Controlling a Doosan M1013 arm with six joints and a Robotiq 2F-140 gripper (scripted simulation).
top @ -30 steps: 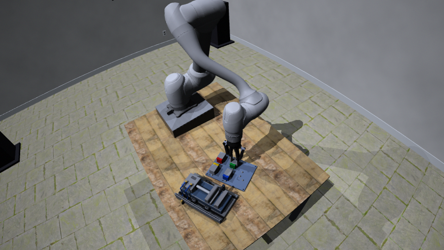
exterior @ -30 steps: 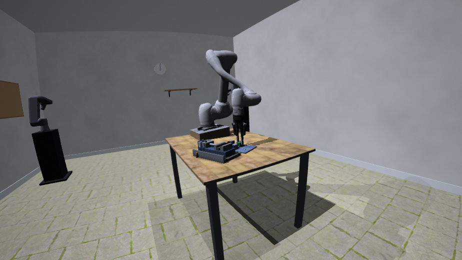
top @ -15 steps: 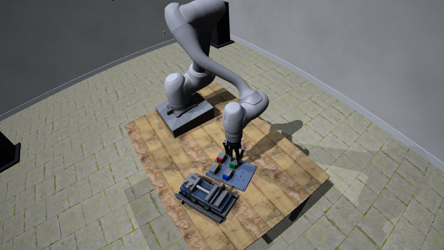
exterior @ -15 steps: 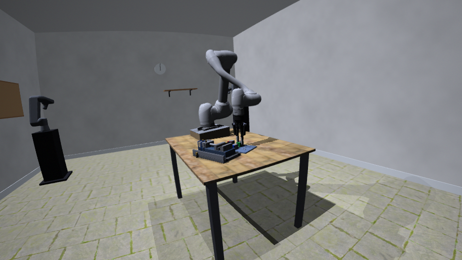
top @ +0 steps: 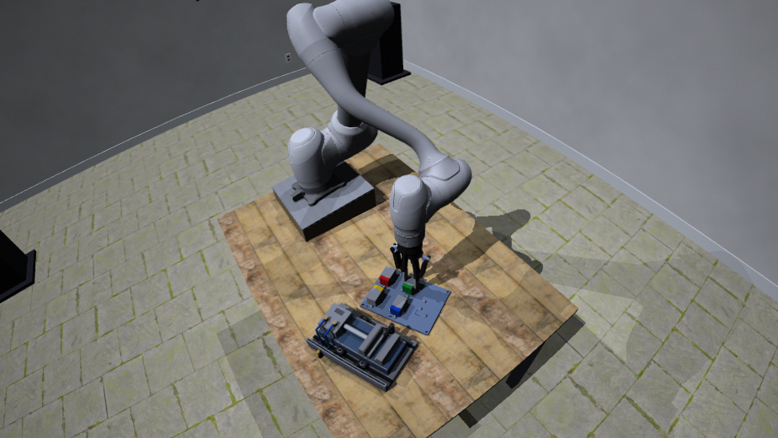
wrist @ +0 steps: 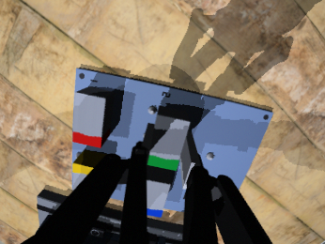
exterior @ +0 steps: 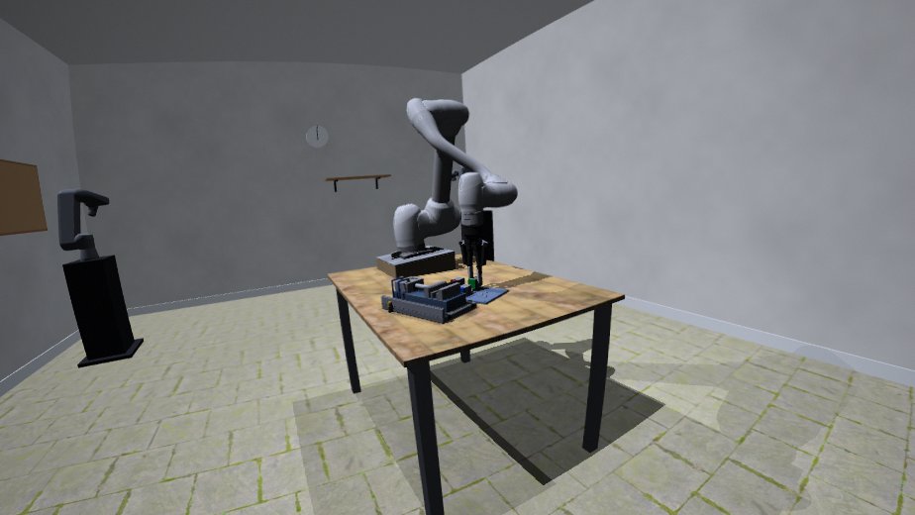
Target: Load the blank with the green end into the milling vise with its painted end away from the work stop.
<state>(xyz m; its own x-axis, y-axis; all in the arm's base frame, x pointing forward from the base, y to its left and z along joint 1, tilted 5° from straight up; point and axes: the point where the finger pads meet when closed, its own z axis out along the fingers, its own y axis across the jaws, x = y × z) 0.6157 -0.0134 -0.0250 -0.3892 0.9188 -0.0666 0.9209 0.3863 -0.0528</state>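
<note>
Right now the work stop rod is 19 cm to the right of my hand, 12 cm ahead of it and 2 cm above it. From my hand the other things lie so: yellow-ended blank 12 cm to the right, 5 cm below, 5 cm behind; then blue-ended blank 8 cm to the right, 5 cm below, 4 cm ahead; then red-ended blank 8 cm behind, 5 cm below, 3 cm to the right.
</note>
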